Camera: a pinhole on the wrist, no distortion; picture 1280 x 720 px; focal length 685.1 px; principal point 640.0 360.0 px. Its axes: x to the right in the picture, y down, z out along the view. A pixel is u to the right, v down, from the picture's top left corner.
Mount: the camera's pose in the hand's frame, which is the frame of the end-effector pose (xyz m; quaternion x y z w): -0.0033 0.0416 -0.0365 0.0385 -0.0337 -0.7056 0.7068
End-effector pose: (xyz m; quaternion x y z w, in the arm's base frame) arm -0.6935 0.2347 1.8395 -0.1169 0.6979 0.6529 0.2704
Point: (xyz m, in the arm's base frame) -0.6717 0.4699 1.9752
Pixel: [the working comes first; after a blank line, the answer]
In the camera's frame: -0.0924 -0.0141 0.2726

407.8 324.7
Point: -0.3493 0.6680 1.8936
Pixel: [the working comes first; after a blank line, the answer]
In the camera's frame: 0.1173 -0.1719 0.5572

784.2 148.7
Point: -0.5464 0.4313 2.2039
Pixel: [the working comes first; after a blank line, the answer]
In the camera's frame: -0.2174 -0.2458 0.2857

outside the picture
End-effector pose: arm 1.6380 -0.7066 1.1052 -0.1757 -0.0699 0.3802 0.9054
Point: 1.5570 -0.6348 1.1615
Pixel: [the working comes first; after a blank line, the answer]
In the camera's frame: -0.0387 0.0105 0.1282

433.0 416.2
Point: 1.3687 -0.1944 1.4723
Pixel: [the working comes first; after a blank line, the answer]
In the camera's frame: -0.3369 0.2361 0.5597

227.6 649.0
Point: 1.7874 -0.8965 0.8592
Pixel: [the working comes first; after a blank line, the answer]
In the camera's frame: 0.1745 -0.0544 -0.2758

behind the camera
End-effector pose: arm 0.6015 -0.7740 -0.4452 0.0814 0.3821 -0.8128 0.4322
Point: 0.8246 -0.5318 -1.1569
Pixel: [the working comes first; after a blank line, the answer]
In the camera's frame: -0.4360 -0.0183 -0.5854

behind the camera
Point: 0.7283 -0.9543 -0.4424
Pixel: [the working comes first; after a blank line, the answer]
In the camera's frame: -0.1153 0.0588 0.1824

206.9 581.0
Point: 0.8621 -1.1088 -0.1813
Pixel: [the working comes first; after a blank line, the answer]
In the camera's frame: -0.1278 -0.0124 0.5060

466.9 343.2
